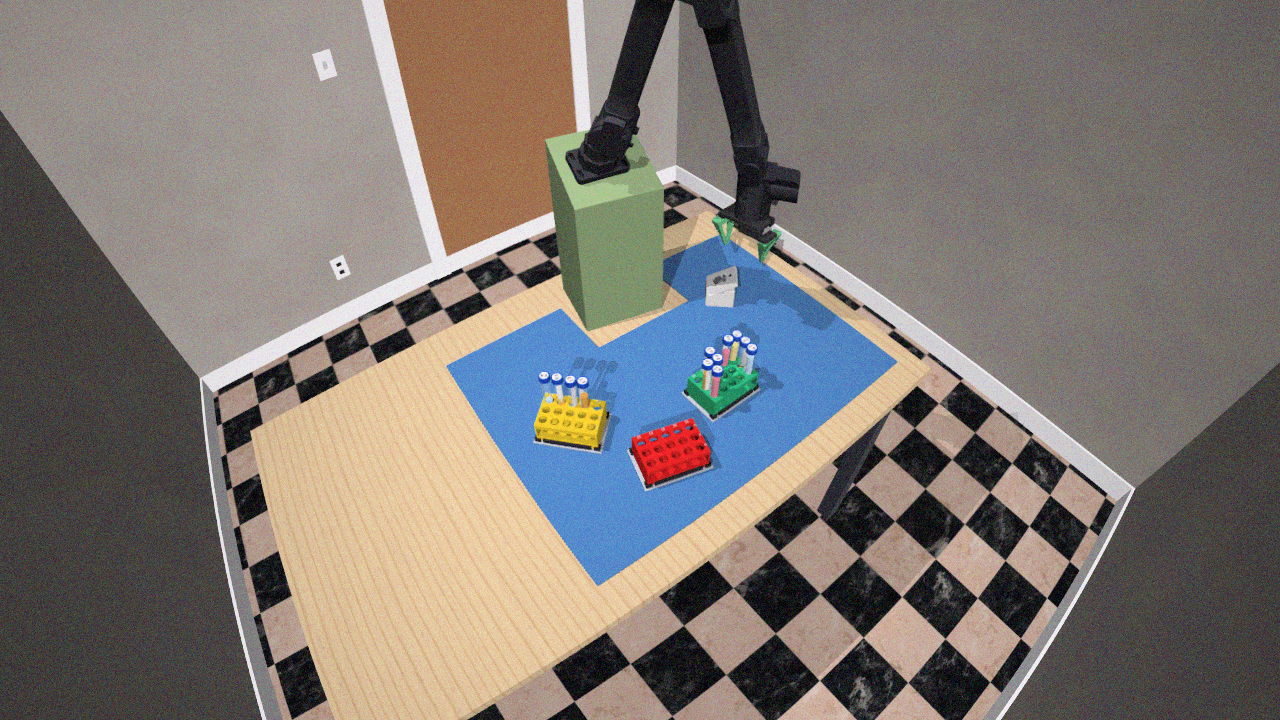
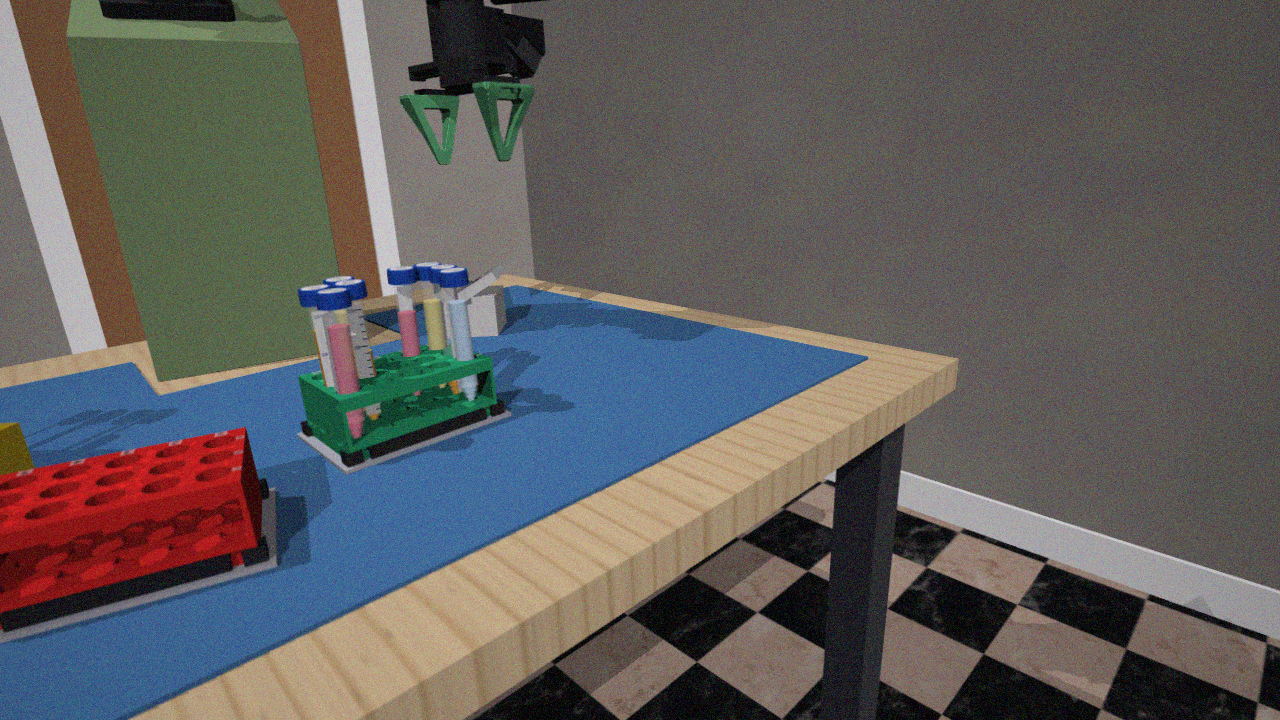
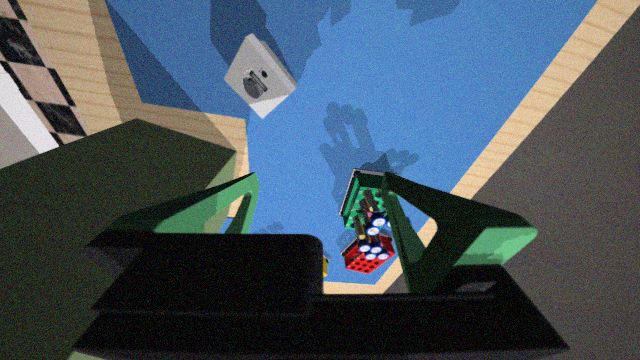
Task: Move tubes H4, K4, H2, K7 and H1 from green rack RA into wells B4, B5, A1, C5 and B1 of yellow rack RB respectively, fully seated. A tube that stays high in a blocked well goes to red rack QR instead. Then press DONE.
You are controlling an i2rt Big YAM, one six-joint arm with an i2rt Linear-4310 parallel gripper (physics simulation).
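Note:
My gripper is open and empty, high above the far right of the mat, beyond the green rack. Green rack RA holds several upright blue-capped tubes in two groups; a pink tube stands at its near left corner. Yellow rack RB has several blue-capped tubes along its back row. Red rack QR shows no tubes. Well labels are too small to read. A pale box with a dark round part stands below my gripper; no DONE lettering is legible.
The arm's green pedestal stands at the back edge of the table. The racks and the pale box stand on a blue mat. Walls rise behind and to the right of the table.

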